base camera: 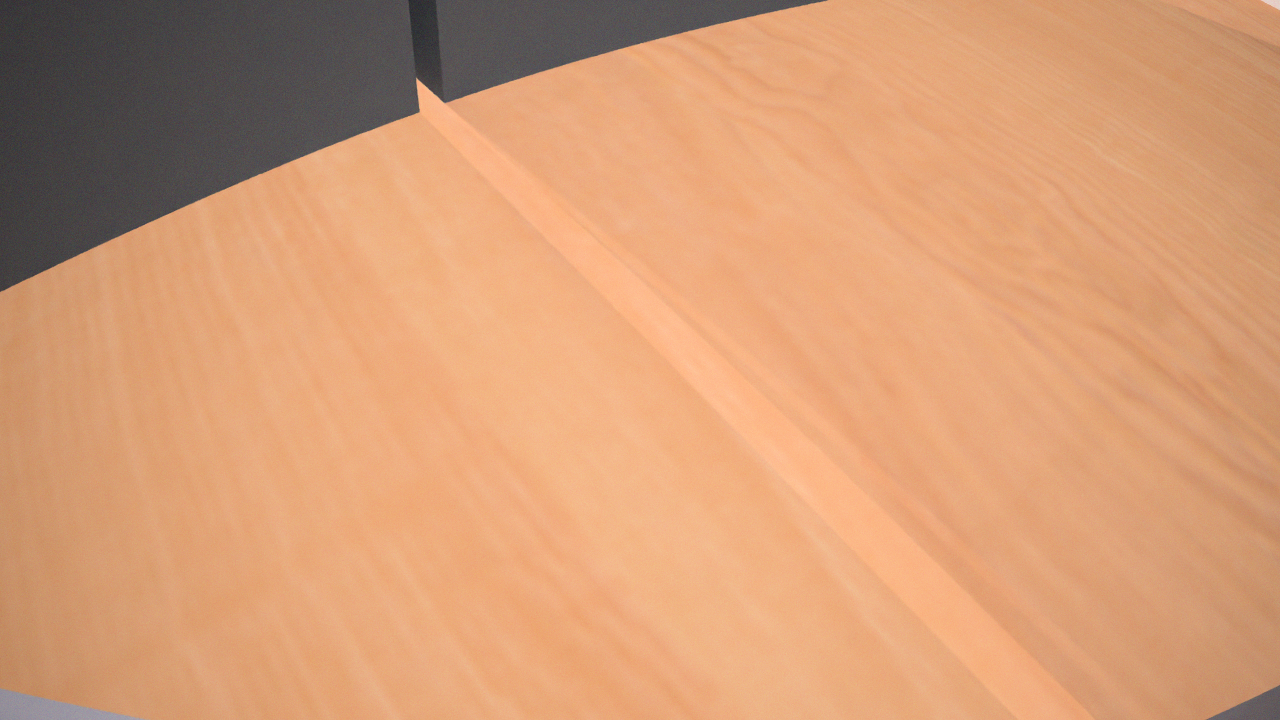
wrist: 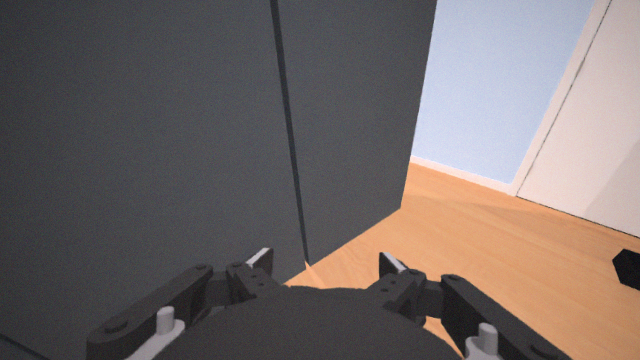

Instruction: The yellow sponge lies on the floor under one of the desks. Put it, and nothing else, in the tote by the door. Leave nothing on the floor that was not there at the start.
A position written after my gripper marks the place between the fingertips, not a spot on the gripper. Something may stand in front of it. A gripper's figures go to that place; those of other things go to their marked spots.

Scene:
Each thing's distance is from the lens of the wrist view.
my gripper [wrist: 325, 262]: 0.16 m
white door frame [wrist: 575, 164]: 2.26 m

